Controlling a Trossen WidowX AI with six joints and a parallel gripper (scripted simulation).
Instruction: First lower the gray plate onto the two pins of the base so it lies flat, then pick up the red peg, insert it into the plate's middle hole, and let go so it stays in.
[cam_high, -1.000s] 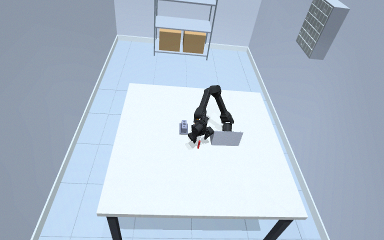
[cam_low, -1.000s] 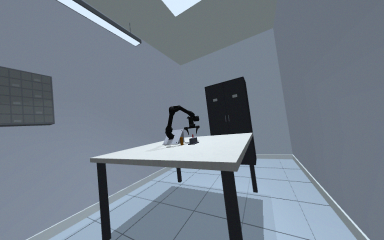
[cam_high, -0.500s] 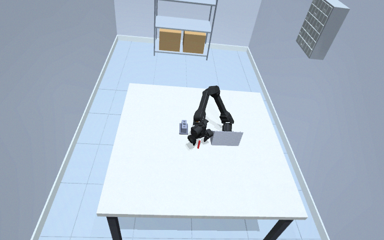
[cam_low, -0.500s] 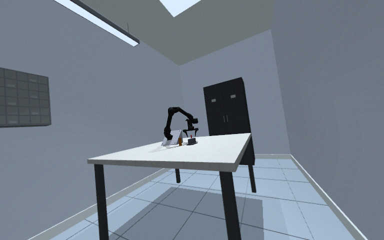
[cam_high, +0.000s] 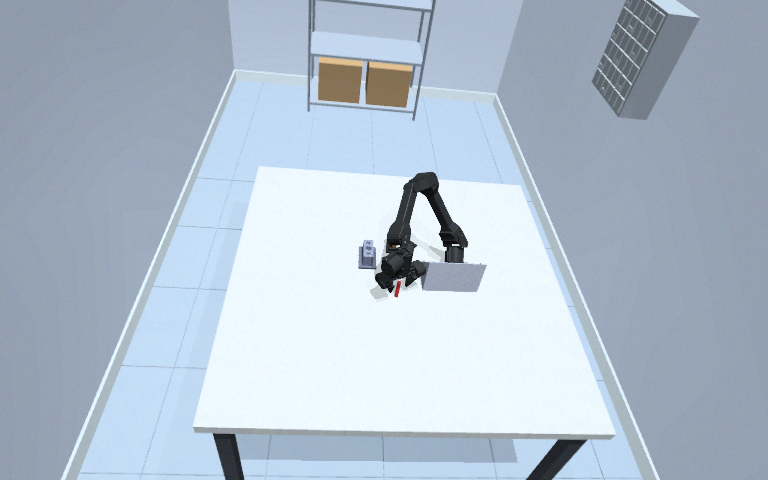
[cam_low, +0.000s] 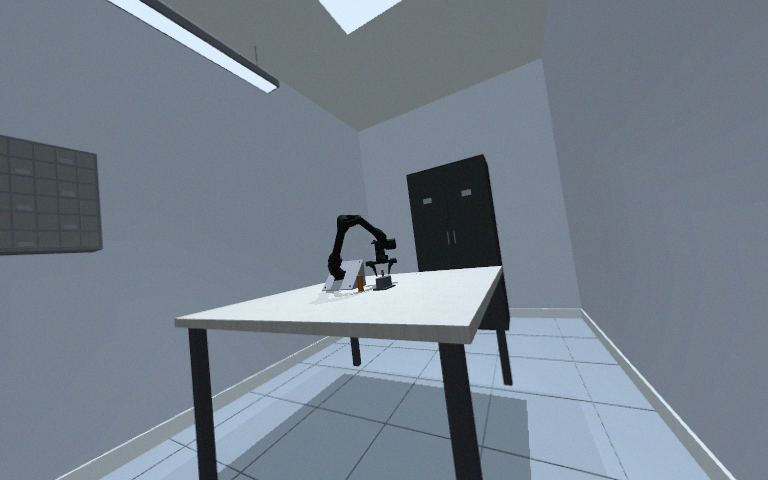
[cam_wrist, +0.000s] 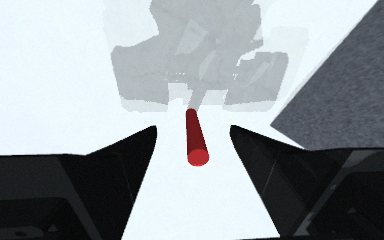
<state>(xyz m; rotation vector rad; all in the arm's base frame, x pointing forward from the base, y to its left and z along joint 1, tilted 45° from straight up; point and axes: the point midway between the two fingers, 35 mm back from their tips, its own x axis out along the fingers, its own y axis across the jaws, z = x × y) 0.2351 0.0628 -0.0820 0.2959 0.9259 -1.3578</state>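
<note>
The flat base lies 20 cm to the right of my gripper tip, 9 cm ahead of it and 3 cm below it. Round my gripper tip: orange cylinder (25 cm to the right, 2 cm behind); then red peg (right at my gripper tip).
</note>
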